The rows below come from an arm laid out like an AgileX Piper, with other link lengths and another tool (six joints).
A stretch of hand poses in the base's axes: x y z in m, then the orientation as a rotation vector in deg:
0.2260, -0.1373, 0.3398, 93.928, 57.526, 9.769
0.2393, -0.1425, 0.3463, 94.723, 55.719, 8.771
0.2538, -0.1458, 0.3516, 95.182, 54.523, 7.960
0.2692, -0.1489, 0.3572, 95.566, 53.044, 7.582
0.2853, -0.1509, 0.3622, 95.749, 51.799, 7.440
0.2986, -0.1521, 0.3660, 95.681, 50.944, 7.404
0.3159, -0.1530, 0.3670, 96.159, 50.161, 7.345
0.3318, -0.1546, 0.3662, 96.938, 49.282, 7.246
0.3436, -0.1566, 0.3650, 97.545, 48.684, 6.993
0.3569, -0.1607, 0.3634, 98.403, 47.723, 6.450
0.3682, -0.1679, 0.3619, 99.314, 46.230, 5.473
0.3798, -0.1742, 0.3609, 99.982, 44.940, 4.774
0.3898, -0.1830, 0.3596, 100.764, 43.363, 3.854
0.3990, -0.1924, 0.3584, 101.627, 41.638, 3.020
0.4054, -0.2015, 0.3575, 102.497, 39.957, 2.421
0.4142, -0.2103, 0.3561, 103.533, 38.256, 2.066
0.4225, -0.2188, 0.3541, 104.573, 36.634, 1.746
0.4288, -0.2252, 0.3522, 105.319, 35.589, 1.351
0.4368, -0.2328, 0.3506, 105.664, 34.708, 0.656
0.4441, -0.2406, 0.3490, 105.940, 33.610, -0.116
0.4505, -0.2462, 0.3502, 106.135, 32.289, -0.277
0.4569, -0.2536, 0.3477, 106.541, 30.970, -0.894
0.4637, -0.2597, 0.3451, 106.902, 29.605, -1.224
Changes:
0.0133, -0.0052, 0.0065, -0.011, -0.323, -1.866
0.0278, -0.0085, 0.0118, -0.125, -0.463, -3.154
0.0432, -0.0116, 0.0174, -0.166, -1.045, -4.384
0.0593, -0.0136, 0.0224, -0.245, -1.676, -5.291
0.0726, -0.0148, 0.0262, -0.440, -2.201, -5.824
0.0899, -0.0157, 0.0272, -0.156, -2.504, -6.494
0.1058, -0.0173, 0.0264, 0.364, -2.749, -7.336
0.1176, -0.0193, 0.0252, 0.715, -2.782, -8.023
0.1309, -0.0234, 0.0236, 1.129, -2.788, -9.156
0.1422, -0.0306, 0.0221, 1.364, -2.841, -10.852
0.1538, -0.0369, 0.0211, 1.531, -3.001, -12.210
0.1638, -0.0457, 0.0198, 1.693, -3.161, -13.891
0.1730, -0.0551, 0.0186, 1.961, -3.424, -15.646
0.1794, -0.0642, 0.0177, 2.345, -3.787, -17.259
0.1882, -0.0730, 0.0163, 2.982, -4.243, -18.808
0.1965, -0.0815, 0.0143, 3.657, -4.662, -20.286
0.2028, -0.0879, 0.0124, 4.098, -4.789, -21.350
0.2108, -0.0955, 0.0108, 4.088, -4.772, -22.349
0.2181, -0.1033, 0.0092, 3.977, -4.854, -23.508
0.2245, -0.1089, 0.0104, 4.010, -5.453, -24.489
0.2309, -0.1163, 0.0079, 4.075, -5.703, -25.750
0.2377, -0.1224, 0.0053, 4.209, -6.161, -26.888

